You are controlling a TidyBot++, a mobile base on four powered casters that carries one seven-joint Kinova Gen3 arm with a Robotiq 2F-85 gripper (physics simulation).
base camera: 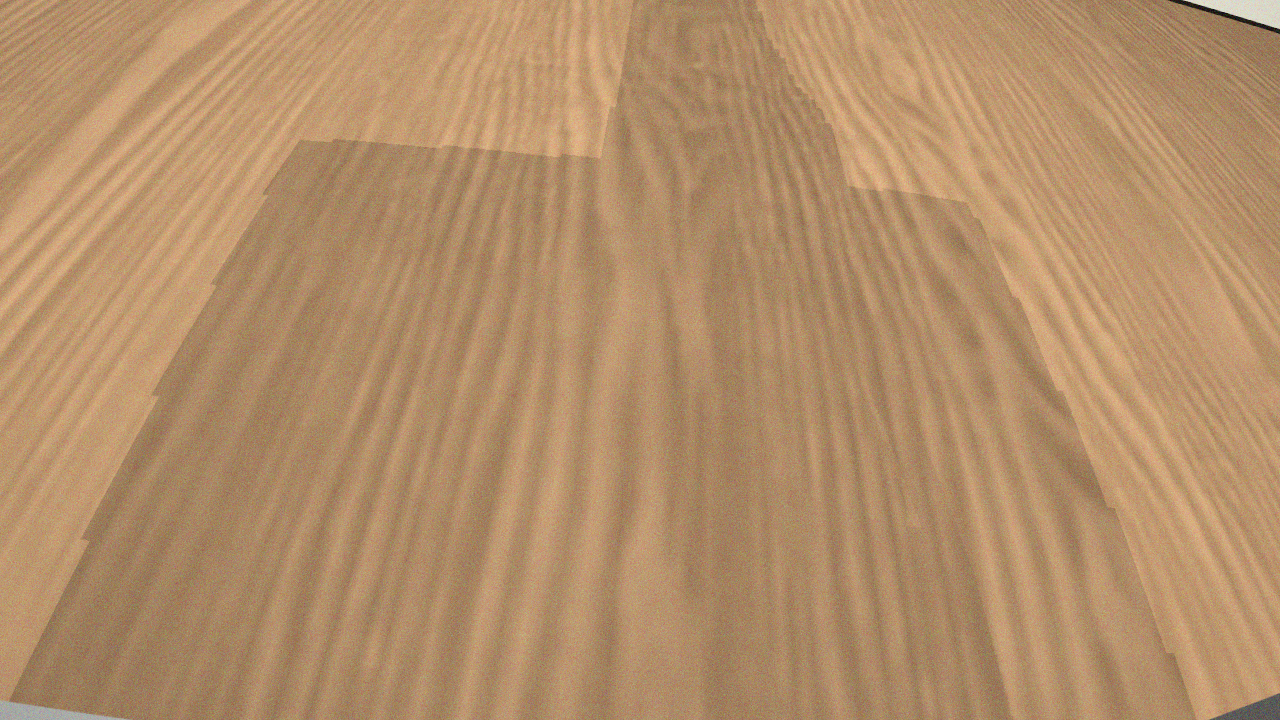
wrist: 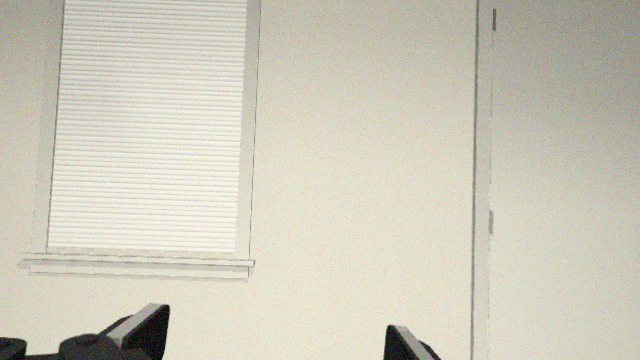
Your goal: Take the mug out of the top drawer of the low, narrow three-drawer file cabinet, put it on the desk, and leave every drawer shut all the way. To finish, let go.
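Frame: origin at the arm's base, x ahead, y left, z up, level; metres.
Seen in the pictures: gripper, fingertip midpoint: (wrist: 277,339).
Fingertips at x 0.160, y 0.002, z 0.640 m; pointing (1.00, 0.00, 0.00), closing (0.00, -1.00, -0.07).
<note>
A point is followed by its place in that frame.
My gripper (wrist: 277,339) @(x 0.160, y 0.002, z 0.640 m) is open, its two dark fingertips wide apart at the bottom of the wrist view, with the pale wall behind the gap between them. The mug, the low three-drawer file cabinet and the desk do not show in the base camera view or in the wrist view.
A window with a white blind (wrist: 145,125) @(x 1.607, y 0.634, z 0.973 m) and a sill (wrist: 140,267) @(x 1.594, y 0.614, z 0.391 m) is on the wall (wrist: 360,150) @(x 1.560, y -0.265, z 0.904 m). A pale door (wrist: 565,175) @(x 1.492, y -1.107, z 0.829 m) with its frame is at the right. The wooden floor (base camera: 1118,223) @(x 0.637, y -0.533, z -0.396 m) carries a broad shadow. A wall's dark lower edge shows at the top right of the base view.
</note>
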